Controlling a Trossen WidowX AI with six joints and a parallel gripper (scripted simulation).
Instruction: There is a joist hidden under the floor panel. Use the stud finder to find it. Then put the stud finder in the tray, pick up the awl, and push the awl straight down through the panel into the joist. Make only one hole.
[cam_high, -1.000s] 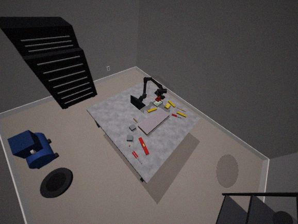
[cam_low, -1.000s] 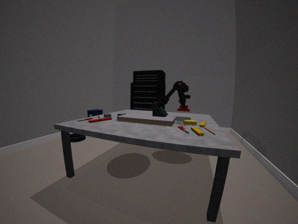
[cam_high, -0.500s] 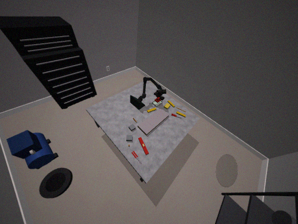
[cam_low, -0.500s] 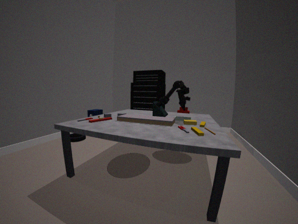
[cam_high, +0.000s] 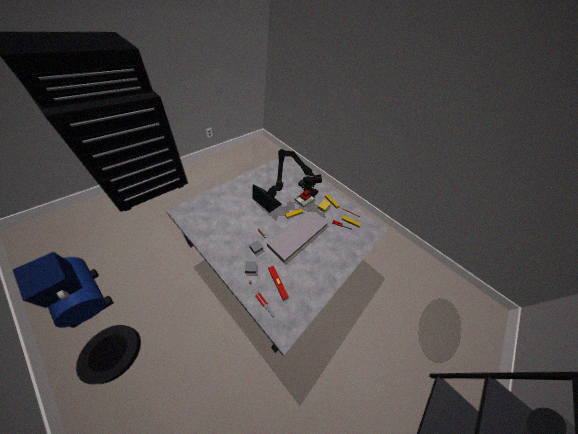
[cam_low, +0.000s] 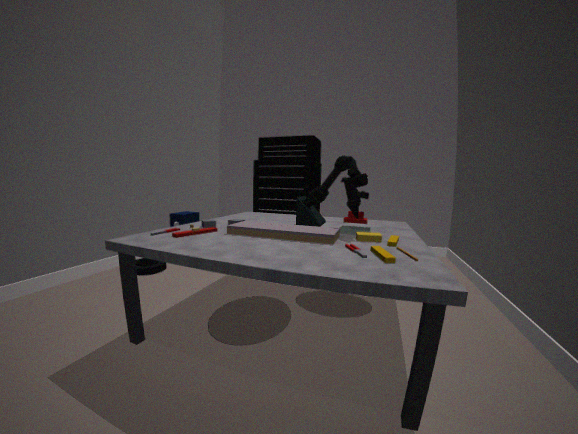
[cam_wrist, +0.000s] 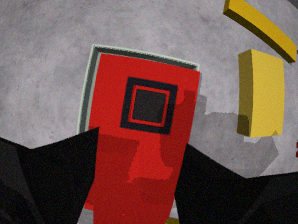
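My gripper tip is now 1 cm to the left of the pale green tray and 7 cm above it. Round my gripper tip: thin orange stick (36 cm ahead, 23 cm to the left, 8 cm below); then awl (8 cm ahead, 55 cm to the right, 7 cm below); then stud finder (1 cm to the left, 2 cm above).
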